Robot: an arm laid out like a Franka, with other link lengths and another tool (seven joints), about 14 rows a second.
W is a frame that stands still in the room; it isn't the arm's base.
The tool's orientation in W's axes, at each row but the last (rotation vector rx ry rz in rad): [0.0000, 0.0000, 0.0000]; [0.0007, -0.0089, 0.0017]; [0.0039, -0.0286, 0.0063]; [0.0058, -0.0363, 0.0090]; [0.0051, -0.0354, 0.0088]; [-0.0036, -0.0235, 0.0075]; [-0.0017, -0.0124, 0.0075]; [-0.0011, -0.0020, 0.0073]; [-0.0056, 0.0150, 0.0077]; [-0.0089, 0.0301, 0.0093]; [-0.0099, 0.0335, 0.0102]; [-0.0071, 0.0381, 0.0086]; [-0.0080, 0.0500, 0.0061]
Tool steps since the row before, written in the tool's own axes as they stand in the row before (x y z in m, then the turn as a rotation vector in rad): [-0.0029, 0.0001, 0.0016, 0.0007, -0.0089, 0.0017]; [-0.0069, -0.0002, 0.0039, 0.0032, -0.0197, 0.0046]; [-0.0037, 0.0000, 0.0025, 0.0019, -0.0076, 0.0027]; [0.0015, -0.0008, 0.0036, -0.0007, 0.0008, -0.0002]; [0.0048, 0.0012, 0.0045, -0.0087, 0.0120, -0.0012]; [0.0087, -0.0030, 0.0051, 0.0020, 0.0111, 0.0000]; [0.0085, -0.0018, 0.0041, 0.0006, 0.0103, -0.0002]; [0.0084, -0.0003, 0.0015, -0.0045, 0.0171, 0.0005]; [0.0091, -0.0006, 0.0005, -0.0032, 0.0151, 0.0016]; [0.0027, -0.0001, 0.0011, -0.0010, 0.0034, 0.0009]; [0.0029, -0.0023, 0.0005, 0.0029, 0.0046, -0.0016]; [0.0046, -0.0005, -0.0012, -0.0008, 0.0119, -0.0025]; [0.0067, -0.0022, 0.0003, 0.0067, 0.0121, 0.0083]
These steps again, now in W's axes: [-0.0029, 0.0001, 0.0016, 0.0007, -0.0089, 0.0017]; [-0.0069, -0.0002, 0.0038, 0.0032, -0.0197, 0.0046]; [-0.0038, 0.0000, 0.0024, 0.0019, -0.0076, 0.0027]; [0.0014, -0.0008, 0.0036, -0.0007, 0.0008, -0.0002]; [0.0046, 0.0012, 0.0047, -0.0088, 0.0119, -0.0014]; [0.0086, -0.0029, 0.0053, 0.0019, 0.0111, 0.0000]; [0.0085, -0.0017, 0.0042, 0.0005, 0.0103, -0.0002]; [0.0084, -0.0002, 0.0015, -0.0046, 0.0171, 0.0005]; [0.0091, -0.0005, 0.0004, -0.0033, 0.0151, 0.0016]; [0.0027, -0.0001, 0.0010, -0.0010, 0.0034, 0.0009]; [0.0029, -0.0023, 0.0004, 0.0028, 0.0046, -0.0017]; [0.0046, -0.0005, -0.0014, -0.0010, 0.0119, -0.0026]; [0.0067, -0.0022, 0.0000, 0.0070, 0.0122, 0.0079]
